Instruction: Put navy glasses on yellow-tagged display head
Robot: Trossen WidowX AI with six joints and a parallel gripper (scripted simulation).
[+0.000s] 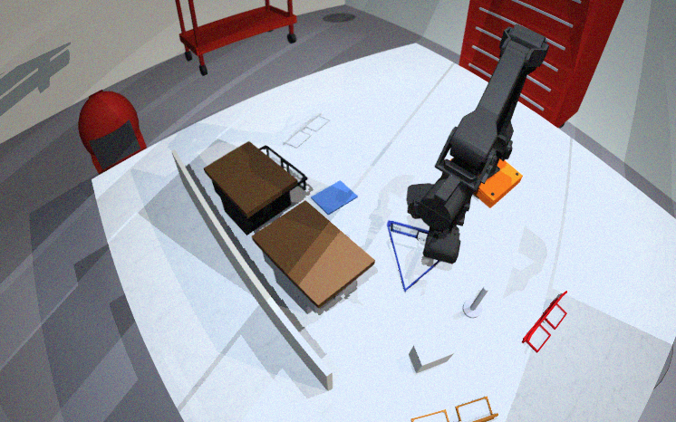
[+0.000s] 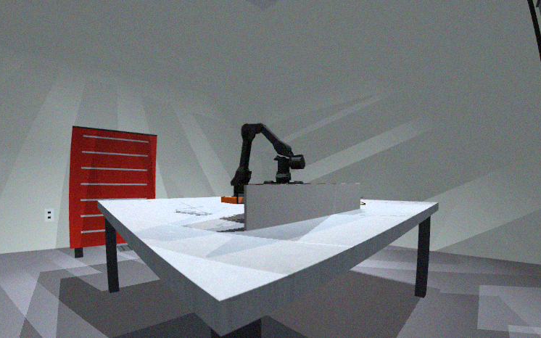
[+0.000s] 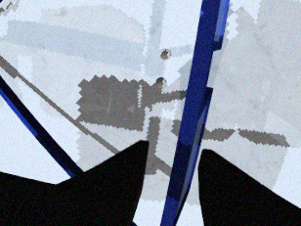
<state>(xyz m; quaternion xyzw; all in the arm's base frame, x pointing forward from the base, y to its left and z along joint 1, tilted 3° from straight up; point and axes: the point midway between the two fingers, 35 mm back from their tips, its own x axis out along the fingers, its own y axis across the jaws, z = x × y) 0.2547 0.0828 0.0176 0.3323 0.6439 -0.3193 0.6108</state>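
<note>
Right now the grey post is 150 mm to the left of my gripper tip, 40 mm ahead of it and 10 mm above it. The rest, counted from my gripper tip: white block (170 mm to the left, 170 mm ahead, 10 mm above); long panel (350 mm ahead, 190 mm to the right, 40 mm above); blue pad (230 mm to the right, 90 mm ahead, 10 mm below).
</note>
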